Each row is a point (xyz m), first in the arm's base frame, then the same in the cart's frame.
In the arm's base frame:
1: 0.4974 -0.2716 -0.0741
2: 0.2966 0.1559 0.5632
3: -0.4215 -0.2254 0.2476
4: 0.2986 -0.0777 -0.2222
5: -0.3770 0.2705 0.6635
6: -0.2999 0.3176 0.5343
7: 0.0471 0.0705 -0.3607
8: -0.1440 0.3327 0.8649
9: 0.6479 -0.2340 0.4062
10: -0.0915 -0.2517 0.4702
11: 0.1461 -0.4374 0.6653
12: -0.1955 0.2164 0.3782
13: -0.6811 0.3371 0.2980
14: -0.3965 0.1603 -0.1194
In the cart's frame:
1: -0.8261 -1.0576 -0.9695
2: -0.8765 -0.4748 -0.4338
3: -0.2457 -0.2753 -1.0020
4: -0.5333 -1.0862 -0.8578
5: -0.3566 -0.0206 -0.4157
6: -0.3370 -0.1750 -0.3909
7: -0.2164 -1.0715 -0.7961
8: -0.6310 0.0021 -0.2643
9: -1.1879 -0.7586 -0.7840
10: -0.6344 -0.2808 -0.9124
11: -0.9806 -0.2373 -0.9975
12: -0.3679 -0.3498 -0.5092
13: 0.0979 -0.1505 -0.4993
14: 0.0381 -0.6319 -0.7255

